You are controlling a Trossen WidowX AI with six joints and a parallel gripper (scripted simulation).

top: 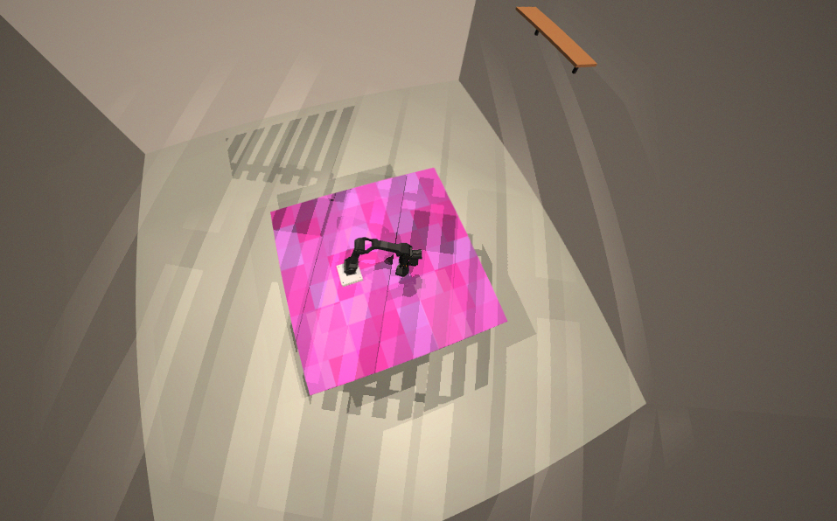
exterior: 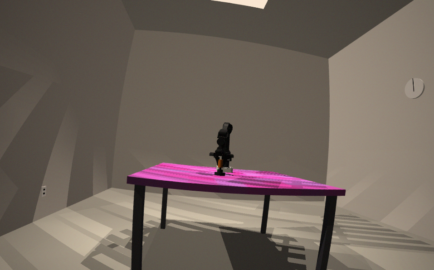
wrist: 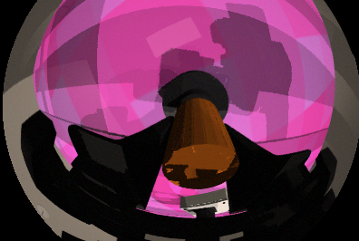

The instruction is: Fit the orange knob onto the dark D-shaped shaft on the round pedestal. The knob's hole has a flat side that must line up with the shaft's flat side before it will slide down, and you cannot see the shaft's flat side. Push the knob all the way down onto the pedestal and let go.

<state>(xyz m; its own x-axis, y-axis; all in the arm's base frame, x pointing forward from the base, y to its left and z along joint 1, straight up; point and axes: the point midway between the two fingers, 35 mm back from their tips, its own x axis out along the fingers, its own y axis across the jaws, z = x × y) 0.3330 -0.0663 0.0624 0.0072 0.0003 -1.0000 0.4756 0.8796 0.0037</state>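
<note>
The dark round pedestal is 4 cm below my gripper tip. The rest, counted from my gripper tip: orange knob 2 cm above.
</note>
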